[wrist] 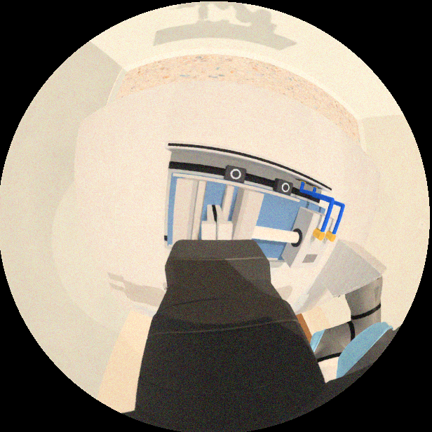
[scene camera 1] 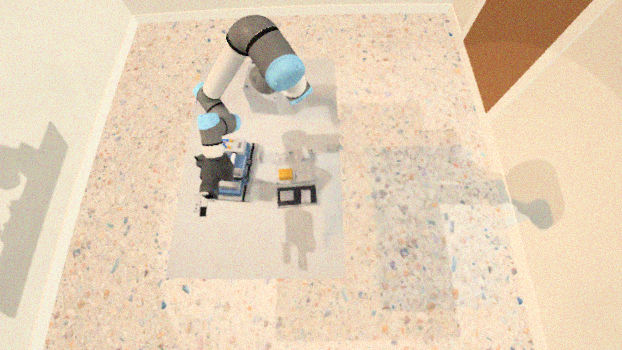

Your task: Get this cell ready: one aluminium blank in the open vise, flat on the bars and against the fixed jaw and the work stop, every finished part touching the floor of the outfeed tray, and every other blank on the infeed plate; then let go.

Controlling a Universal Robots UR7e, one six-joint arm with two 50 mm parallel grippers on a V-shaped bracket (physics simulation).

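Where they show: hand, tool point: (scene camera 1: 226, 178); arm's base, link origin: (scene camera 1: 263, 80).
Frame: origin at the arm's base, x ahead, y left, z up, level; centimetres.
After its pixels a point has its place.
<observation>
My gripper (scene camera 1: 203, 210) (wrist: 216, 220) is above the vise in the wrist view. Its pale fingers stand close together with a thin dark strip between them; it looks shut, and I see no blank held. The blue-bedded vise (scene camera 1: 242, 167) {x 43.0, y -1.4, z -9.8 cm} (wrist: 282, 210) is open, with pale jaws and a clear gap between them. The bed there is partly hidden by the fingers and the dark gripper body, so I cannot tell whether a blank lies there. In the scene view, an orange block (scene camera 1: 285, 174) {x 42.5, y 18.9, z -11.3 cm} lies behind a black-framed tray (scene camera 1: 297, 187) {x 46.6, y 25.1, z -15.1 cm}, where two pale rectangles show.
Blue hoses (wrist: 327, 215) with yellow fittings rise at the vise's right end in the wrist view. Two dark blocks with white rings, one of them a ring block (wrist: 235, 174), sit along the vise's far edge. The arm's base (scene camera 1: 257, 82) {x 5.8, y -0.6, z 5.4 cm} stands at the back of the grey table.
</observation>
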